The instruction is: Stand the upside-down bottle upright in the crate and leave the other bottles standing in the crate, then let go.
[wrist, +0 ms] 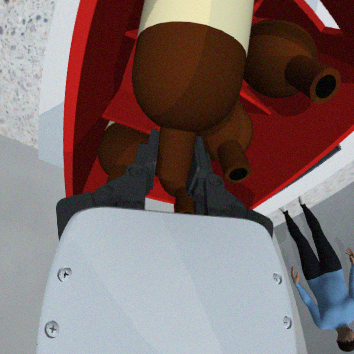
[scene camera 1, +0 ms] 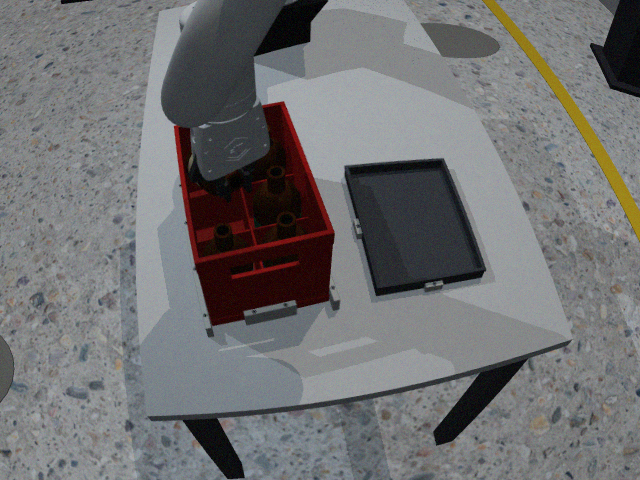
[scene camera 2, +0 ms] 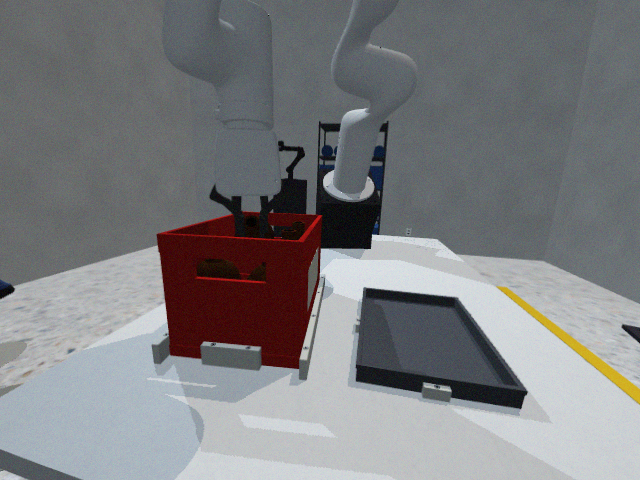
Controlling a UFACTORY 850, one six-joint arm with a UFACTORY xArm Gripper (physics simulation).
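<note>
The red crate (scene camera 1: 266, 294) (scene camera 2: 232, 315) (wrist: 74, 100) stands on the table, with divided compartments. The brown bottle with a cream label (scene camera 2: 251, 222) (wrist: 190, 75) is tilted far over at the crate's left side, its neck toward the crate's near end. My gripper (scene camera 1: 236, 187) (scene camera 2: 251, 233) (wrist: 172, 145) reaches into the crate and is shut on this bottle's neck, one finger on each side. In scene camera 1 the gripper hides most of it. Other brown bottles (scene camera 1: 276, 201) (scene camera 1: 223, 237) (wrist: 280, 60) stand upright in compartments, necks up.
A shallow black tray (scene camera 1: 418, 227) (scene camera 2: 429, 335) lies right of the crate. Small grey stop blocks (scene camera 1: 270, 312) (scene camera 2: 231, 355) sit around the crate's base. The crate's walls and dividers stand close around the fingers. A second white arm section (scene camera 2: 356, 155) rises from a black base behind.
</note>
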